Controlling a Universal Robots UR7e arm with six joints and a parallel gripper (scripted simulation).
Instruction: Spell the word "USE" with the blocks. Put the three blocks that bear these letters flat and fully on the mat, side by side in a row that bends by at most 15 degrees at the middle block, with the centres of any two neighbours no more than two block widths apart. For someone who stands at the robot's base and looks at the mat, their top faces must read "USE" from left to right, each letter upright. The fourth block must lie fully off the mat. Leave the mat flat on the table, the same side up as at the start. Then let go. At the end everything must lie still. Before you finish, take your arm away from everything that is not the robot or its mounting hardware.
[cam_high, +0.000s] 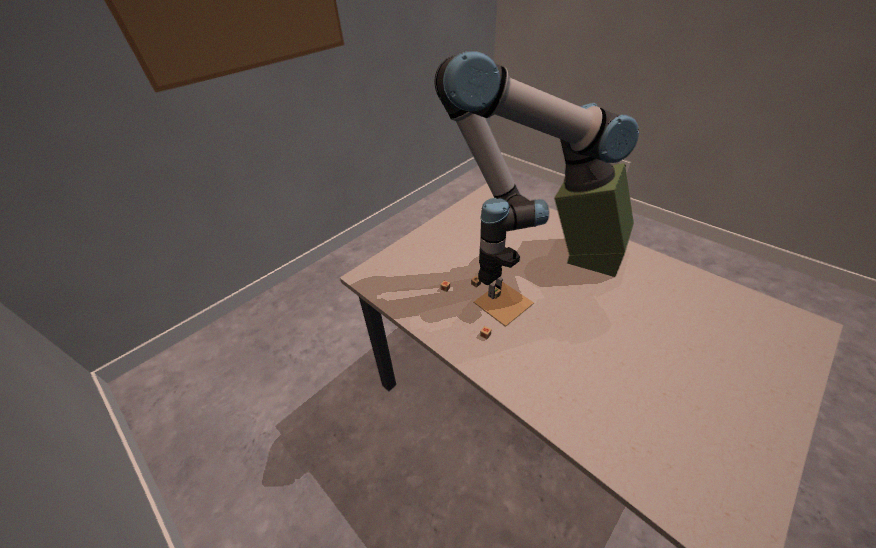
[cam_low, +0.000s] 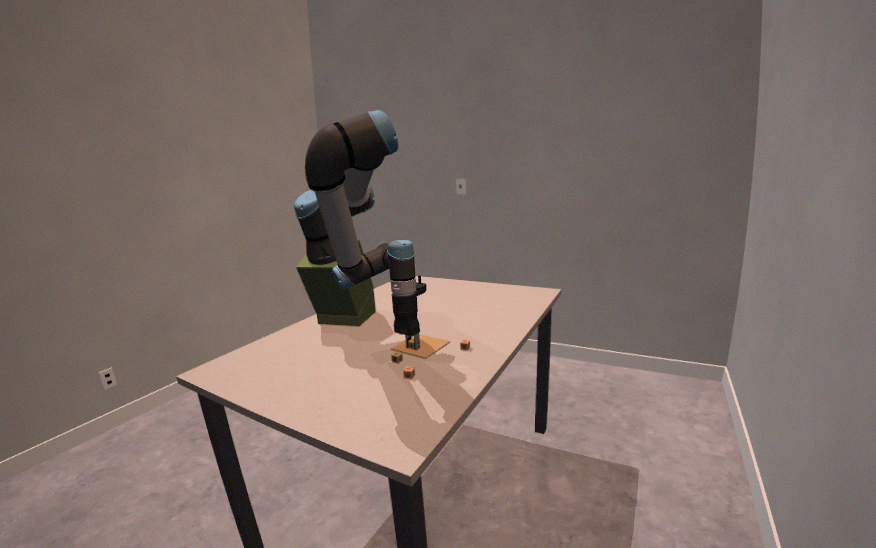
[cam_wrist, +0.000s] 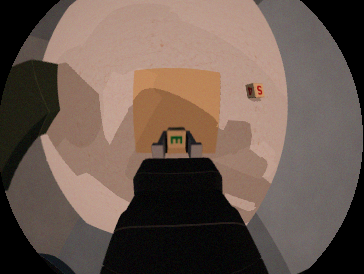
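Now: hand 4 cm to the right of the mat and 2 cm above it.
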